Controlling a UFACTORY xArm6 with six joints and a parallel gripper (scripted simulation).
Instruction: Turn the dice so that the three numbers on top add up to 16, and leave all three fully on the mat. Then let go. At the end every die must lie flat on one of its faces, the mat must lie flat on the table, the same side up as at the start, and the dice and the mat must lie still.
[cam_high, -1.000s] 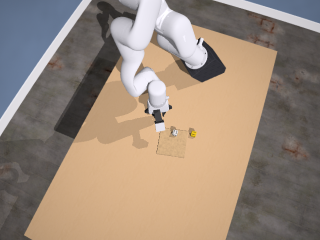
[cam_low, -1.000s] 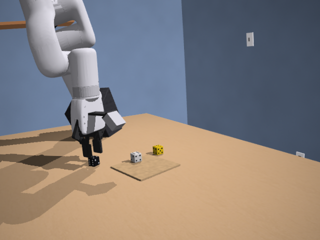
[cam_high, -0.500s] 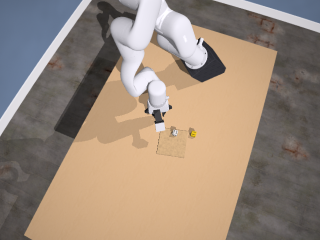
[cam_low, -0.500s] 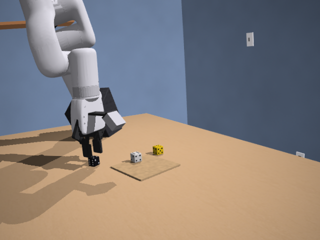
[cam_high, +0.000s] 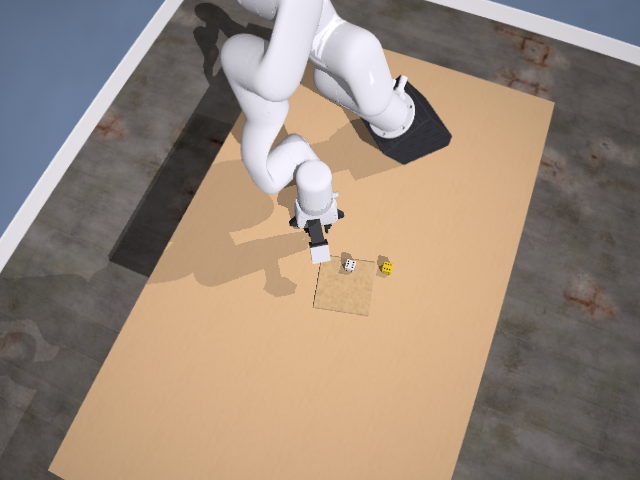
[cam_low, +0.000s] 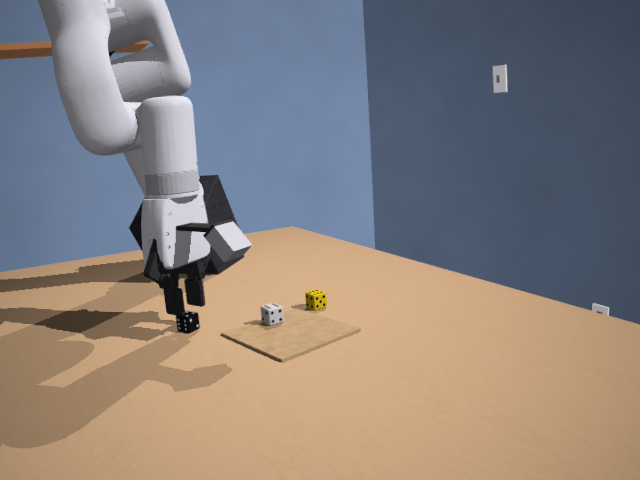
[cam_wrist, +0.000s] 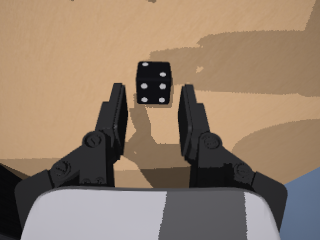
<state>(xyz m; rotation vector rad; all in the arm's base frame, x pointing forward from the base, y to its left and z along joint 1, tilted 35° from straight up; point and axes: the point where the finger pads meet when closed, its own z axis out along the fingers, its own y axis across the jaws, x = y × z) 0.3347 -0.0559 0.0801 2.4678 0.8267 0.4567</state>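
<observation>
Right now the black die is 40 mm below my hand. The rest, counted from my hand: tan mat: 100 mm ahead, 120 mm to the left, 50 mm below; yellow die: 30 mm ahead, 200 mm to the left, 40 mm below; white die: 60 mm ahead, 110 mm to the left, 30 mm below.
</observation>
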